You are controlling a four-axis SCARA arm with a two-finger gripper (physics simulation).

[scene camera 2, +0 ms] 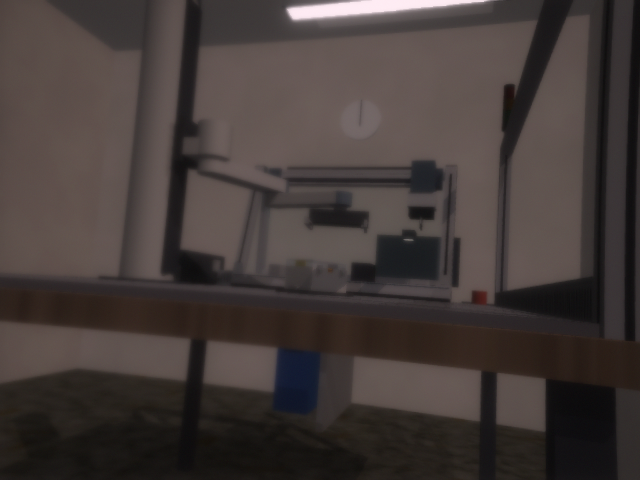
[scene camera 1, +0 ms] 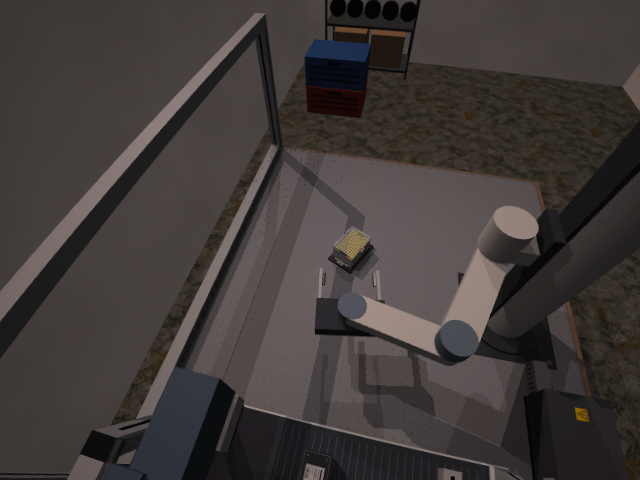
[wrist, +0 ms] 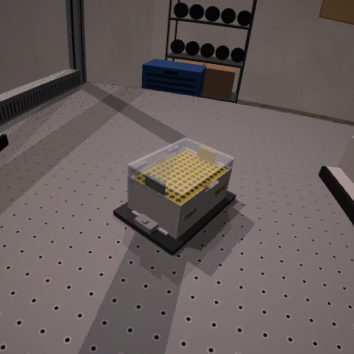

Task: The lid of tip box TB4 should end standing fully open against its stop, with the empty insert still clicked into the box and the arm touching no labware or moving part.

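Frame: origin at the arm's base, x up, y back, z right, level; metres.
Where they show: gripper, fingertip midpoint: [scene camera 2: 335, 221] [scene camera 1: 349, 270] [wrist: 165, 135]; arm's base, link origin: [scene camera 1: 501, 318].
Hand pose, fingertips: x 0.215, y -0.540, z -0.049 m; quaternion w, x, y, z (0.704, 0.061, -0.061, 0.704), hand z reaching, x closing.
Things, the pixels of their top centre, and the offset from my fingertips. "spot": a spot on its surface instead.
- Tip box TB4, top centre: [wrist: 183, 160] [scene camera 2: 317, 261] [scene camera 1: 352, 241] dx -0.125, dy -0.016, dz +0.203 m
- black base plate, surface spot: [wrist: 172, 248] [scene camera 1: 349, 271] spot: dx -0.194, dy -0.005, dz +0.114 m
- yellow insert, top centre: [wrist: 183, 162] [scene camera 2: 317, 262] [scene camera 1: 352, 241] dx -0.128, dy -0.016, dz +0.203 m
- small pale latch-like part, surface spot: [wrist: 146, 223] spot: dx -0.186, dy -0.044, dz +0.137 m
Tip box TB4 [scene camera 1: 351, 249] [scene camera 2: 313, 275] [wrist: 155, 212] is a pale box on a black base plate [scene camera 1: 350, 268] [wrist: 172, 248], turned at an angle to the gripper. Its clear lid [wrist: 134, 171] lies shut over the top. A yellow insert [wrist: 182, 175] with a grid of holes shows through the lid, level in the box. A small pale latch-like part [wrist: 146, 223] sits low on the near left side. My gripper [scene camera 1: 349, 278] [scene camera 2: 337, 225] [wrist: 165, 135] is open and empty, its fingers far apart. It hangs above the bench, short of the box and touching nothing. Scene camera 2 is blurred.
The arm's column [scene camera 2: 149, 155] stands at the bench's side. A framed guard [scene camera 1: 222, 248] runs along the opposite side. A gantry [scene camera 2: 351, 176] and a dark monitor [scene camera 2: 408, 258] stand beyond the box in scene camera 2. A blue crate [scene camera 1: 338, 67] [wrist: 174, 79] stands off the bench.
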